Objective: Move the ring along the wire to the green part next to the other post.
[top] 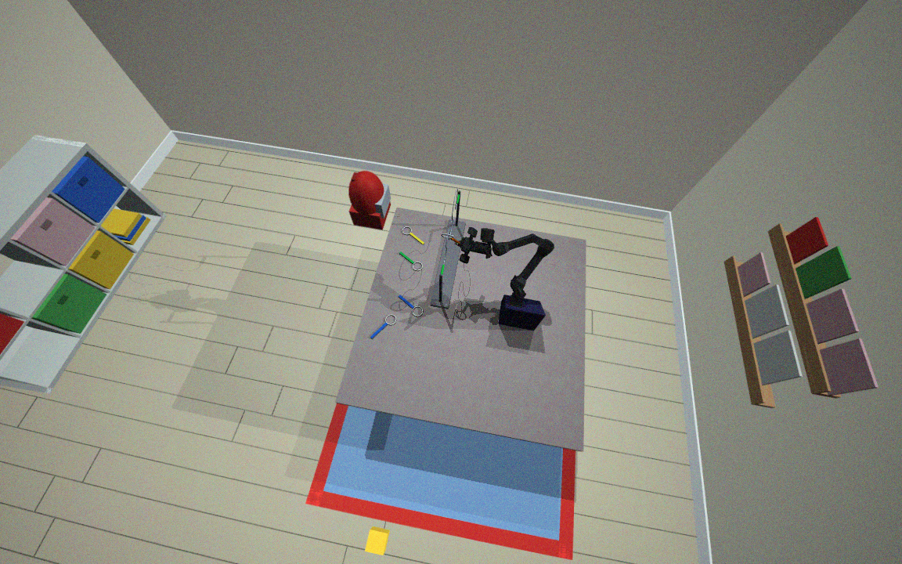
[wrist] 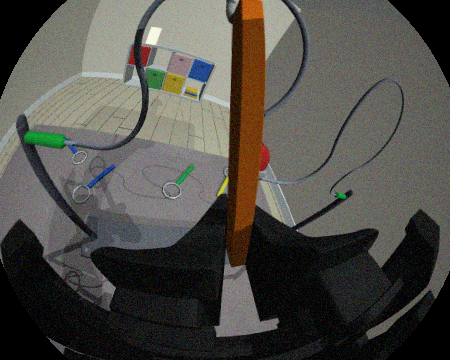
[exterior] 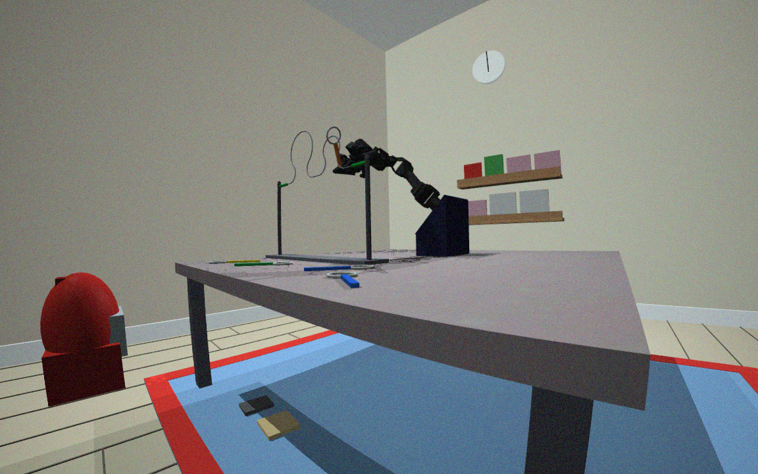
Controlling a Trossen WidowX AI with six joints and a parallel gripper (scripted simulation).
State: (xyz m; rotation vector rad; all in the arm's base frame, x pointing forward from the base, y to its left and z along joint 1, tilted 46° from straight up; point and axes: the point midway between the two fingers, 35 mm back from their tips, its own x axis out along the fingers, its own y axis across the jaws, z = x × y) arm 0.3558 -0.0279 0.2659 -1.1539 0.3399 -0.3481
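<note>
Now: the ring with orange handle 90 mm above my gripper tip, 30 mm to the left of it and 10 mm ahead of it.
</note>
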